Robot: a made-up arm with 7 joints. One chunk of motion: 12 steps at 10 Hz.
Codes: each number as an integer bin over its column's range. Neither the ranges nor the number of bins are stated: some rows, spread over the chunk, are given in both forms.
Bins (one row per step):
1: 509 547 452 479 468 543 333
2: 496 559 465 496 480 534 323
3: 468 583 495 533 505 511 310
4: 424 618 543 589 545 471 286
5: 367 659 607 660 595 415 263
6: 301 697 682 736 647 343 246
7: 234 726 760 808 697 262 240
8: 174 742 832 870 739 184 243
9: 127 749 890 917 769 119 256
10: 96 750 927 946 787 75 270
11: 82 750 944 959 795 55 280
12: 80 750 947 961 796 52 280
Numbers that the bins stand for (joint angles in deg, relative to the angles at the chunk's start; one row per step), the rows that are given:
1: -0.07 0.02 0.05 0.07 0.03 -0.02 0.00
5: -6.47 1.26 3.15 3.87 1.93 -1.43 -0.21
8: -15.16 2.17 7.66 8.29 4.10 -3.97 -0.27
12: -19.40 2.26 9.96 10.20 4.95 -5.43 -0.16
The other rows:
2: -0.66 0.16 0.31 0.43 0.21 -0.12 -0.03
3: -1.92 0.42 0.91 1.20 0.58 -0.37 -0.07
4: -3.90 0.80 1.87 2.38 1.18 -0.81 -0.14
6: -9.44 1.67 4.65 5.47 2.71 -2.22 -0.26
7: -12.46 1.99 6.22 6.98 3.47 -3.12 -0.28
9: -17.28 2.25 8.82 9.28 4.55 -4.69 -0.23
10: -18.68 2.26 9.56 9.89 4.82 -5.17 -0.19
11: -19.31 2.26 9.90 10.16 4.94 -5.39 -0.16

